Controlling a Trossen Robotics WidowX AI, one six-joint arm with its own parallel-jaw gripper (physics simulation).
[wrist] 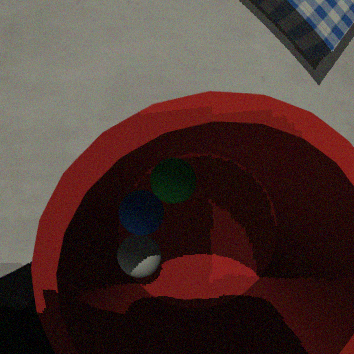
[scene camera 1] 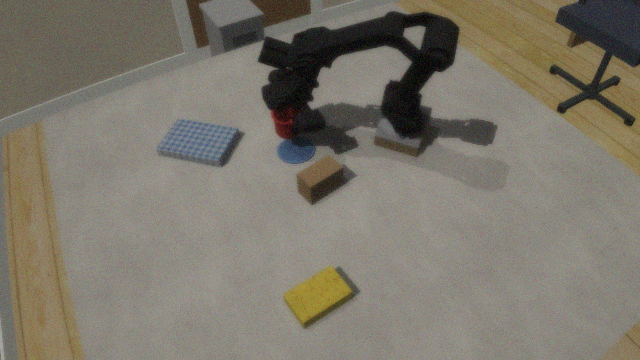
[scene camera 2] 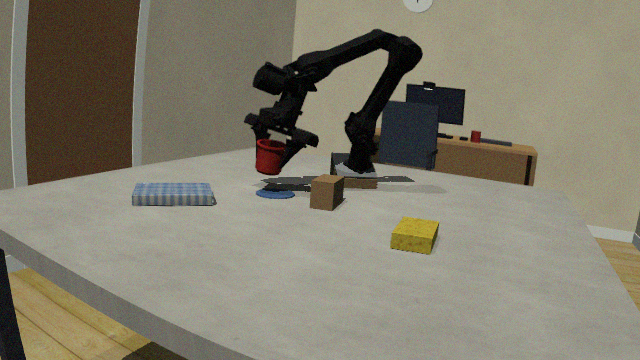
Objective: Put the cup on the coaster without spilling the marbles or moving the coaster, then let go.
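Seen in the pictures: gripper, fingertip midpoint: [wrist: 204, 236] [scene camera 1: 287, 125] [scene camera 2: 268, 163]; arm's base at its link origin: [scene camera 1: 407, 123] [scene camera 2: 358, 164].
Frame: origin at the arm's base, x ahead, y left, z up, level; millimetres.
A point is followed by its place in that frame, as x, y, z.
The red cup [scene camera 1: 284, 124] @(300, -21, 57) [scene camera 2: 268, 158] @(310, -40, 34) [wrist: 90, 162] @(306, -27, 59) hangs upright or nearly so between the fingers of my gripper [scene camera 1: 290, 123] @(286, -64, 17) [scene camera 2: 271, 159] @(286, -64, 17), which is shut on it. Its base is a little above the table. In the wrist view a green marble [wrist: 173, 180] @(303, -50, 17), a blue marble [wrist: 141, 212] @(291, -42, 15) and a grey-white marble [wrist: 139, 256] @(276, -43, 16) lie inside the cup. The round blue coaster [scene camera 1: 296, 152] @(275, -37, -54) [scene camera 2: 275, 194] @(288, -34, -53) lies flat on the table, below the cup and apart from it. How well the cup is centred over it is hard to tell.
A brown block [scene camera 1: 320, 180] @(257, 120, 3) [scene camera 2: 327, 192] @(288, 121, -18) stands close beside the coaster. A blue-and-white checked cloth [scene camera 1: 198, 142] @(508, -128, -33) [scene camera 2: 173, 194] @(538, -93, -33) [wrist: 327, 20] @(425, -143, -33) lies on the coaster's other side. A yellow sponge [scene camera 1: 318, 296] @(333, 367, -28) [scene camera 2: 415, 235] @(382, 382, -28) lies farther from the arm.
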